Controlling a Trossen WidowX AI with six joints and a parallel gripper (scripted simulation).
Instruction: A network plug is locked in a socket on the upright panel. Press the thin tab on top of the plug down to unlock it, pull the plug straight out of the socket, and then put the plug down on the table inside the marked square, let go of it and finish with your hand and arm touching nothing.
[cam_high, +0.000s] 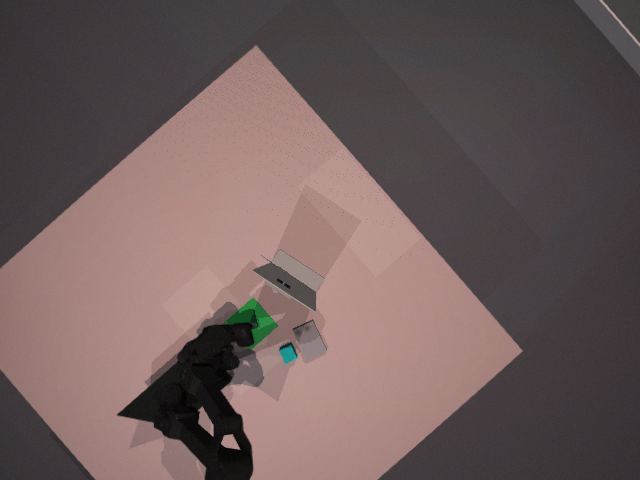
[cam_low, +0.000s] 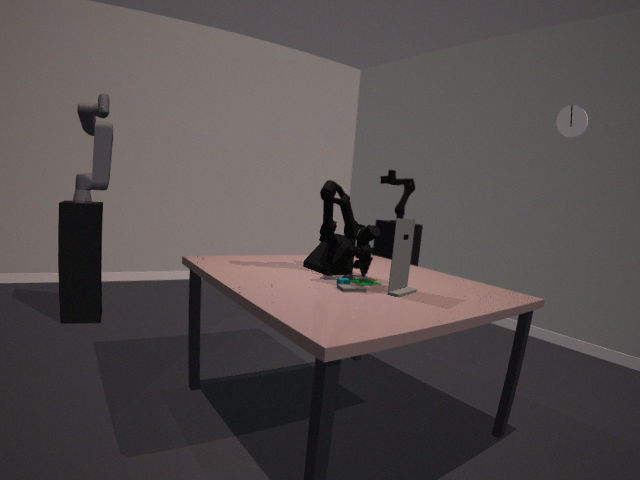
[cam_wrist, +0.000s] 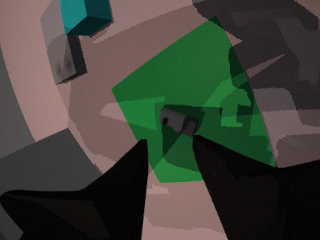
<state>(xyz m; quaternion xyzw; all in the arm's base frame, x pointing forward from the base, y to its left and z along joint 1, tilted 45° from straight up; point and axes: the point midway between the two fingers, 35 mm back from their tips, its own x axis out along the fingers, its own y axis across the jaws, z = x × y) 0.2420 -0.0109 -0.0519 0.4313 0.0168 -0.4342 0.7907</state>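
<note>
The grey network plug lies 10 mm to the right of my gripper tip and 20 mm below it. From my gripper tip the other things lie so: green marked square (30 mm below); teal cube (50 mm ahead, 140 mm to the right, 20 mm below); flat grey slab (130 mm ahead, 150 mm to the right, 20 mm below).
</note>
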